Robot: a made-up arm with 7 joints. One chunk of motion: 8 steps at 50 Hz.
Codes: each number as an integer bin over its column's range. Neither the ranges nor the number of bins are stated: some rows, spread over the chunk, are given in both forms.
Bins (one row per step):
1: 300 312 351 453 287 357
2: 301 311 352 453 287 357
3: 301 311 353 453 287 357
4: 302 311 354 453 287 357
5: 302 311 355 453 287 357
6: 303 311 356 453 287 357
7: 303 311 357 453 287 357
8: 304 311 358 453 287 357
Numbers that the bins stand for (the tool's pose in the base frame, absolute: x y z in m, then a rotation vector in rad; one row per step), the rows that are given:
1: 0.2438 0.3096 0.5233 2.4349 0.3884 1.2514
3: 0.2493 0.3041 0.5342 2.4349 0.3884 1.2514
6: 0.2603 0.3041 0.5507 2.4349 0.3884 1.2514
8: 0.2658 0.3041 0.5616 2.4349 0.3884 1.2514
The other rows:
2: 0.2493 0.3041 0.5288 2.4349 0.3884 1.2514
4: 0.2548 0.3041 0.5397 2.4349 0.3884 1.2514
5: 0.2548 0.3041 0.5452 2.4349 0.3884 1.2514
7: 0.2603 0.3041 0.5562 2.4349 0.3884 1.2514

